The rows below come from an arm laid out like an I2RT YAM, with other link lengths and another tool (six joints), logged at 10 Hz.
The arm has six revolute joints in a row. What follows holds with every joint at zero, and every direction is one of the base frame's.
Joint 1 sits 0.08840 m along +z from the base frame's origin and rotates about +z.
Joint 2 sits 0.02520 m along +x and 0.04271 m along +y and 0.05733 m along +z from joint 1 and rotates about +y.
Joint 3 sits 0.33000 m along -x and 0.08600 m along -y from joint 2 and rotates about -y.
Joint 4 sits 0.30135 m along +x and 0.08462 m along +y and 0.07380 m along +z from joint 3 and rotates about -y.
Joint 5 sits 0.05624 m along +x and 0.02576 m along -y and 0.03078 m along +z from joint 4 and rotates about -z.
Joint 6 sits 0.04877 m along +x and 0.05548 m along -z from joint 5 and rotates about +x.
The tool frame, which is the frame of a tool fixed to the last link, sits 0.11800 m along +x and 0.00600 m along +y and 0.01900 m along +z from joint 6; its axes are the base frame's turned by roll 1.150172, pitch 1.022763 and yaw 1.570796 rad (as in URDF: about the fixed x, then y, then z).
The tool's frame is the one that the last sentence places.
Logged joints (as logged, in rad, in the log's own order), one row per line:
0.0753, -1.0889, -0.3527, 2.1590, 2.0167, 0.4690
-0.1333, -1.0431, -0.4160, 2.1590, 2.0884, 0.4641
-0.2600, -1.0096, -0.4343, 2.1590, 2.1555, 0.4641
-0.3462, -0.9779, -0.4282, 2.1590, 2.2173, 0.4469
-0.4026, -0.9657, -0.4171, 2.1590, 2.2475, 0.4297
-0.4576, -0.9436, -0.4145, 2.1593, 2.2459, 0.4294
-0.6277, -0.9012, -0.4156, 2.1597, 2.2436, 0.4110
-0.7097, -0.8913, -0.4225, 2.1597, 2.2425, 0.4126
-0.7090, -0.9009, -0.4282, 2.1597, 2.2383, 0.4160
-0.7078, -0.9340, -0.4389, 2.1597, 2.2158, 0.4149
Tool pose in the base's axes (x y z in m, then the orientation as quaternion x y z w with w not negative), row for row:
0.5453, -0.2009, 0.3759, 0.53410, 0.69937, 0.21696, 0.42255
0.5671, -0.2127, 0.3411, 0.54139, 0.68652, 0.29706, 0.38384
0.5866, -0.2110, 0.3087, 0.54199, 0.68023, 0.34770, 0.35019
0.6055, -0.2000, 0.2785, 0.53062, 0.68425, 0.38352, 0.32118
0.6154, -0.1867, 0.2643, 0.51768, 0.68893, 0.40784, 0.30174
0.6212, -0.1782, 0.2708, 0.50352, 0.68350, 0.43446, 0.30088
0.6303, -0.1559, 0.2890, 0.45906, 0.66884, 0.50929, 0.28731
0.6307, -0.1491, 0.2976, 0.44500, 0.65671, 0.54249, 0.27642
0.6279, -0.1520, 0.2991, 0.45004, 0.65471, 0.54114, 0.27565
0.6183, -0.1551, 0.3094, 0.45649, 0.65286, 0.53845, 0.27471
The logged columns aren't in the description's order. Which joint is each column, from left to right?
Columns, left to right: joint 5, joint 4, joint 1, joint 3, joint 2, joint 6.
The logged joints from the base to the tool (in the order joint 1, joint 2, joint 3, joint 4, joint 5, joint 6), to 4 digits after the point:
-0.3527, 2.0167, 2.1590, -1.0889, 0.0753, 0.4690
-0.4160, 2.0884, 2.1590, -1.0431, -0.1333, 0.4641
-0.4343, 2.1555, 2.1590, -1.0096, -0.2600, 0.4641
-0.4282, 2.2173, 2.1590, -0.9779, -0.3462, 0.4469
-0.4171, 2.2475, 2.1590, -0.9657, -0.4026, 0.4297
-0.4145, 2.2459, 2.1593, -0.9436, -0.4576, 0.4294
-0.4156, 2.2436, 2.1597, -0.9012, -0.6277, 0.4110
-0.4225, 2.2425, 2.1597, -0.8913, -0.7097, 0.4126
-0.4282, 2.2383, 2.1597, -0.9009, -0.7090, 0.4160
-0.4389, 2.2158, 2.1597, -0.9340, -0.7078, 0.4149

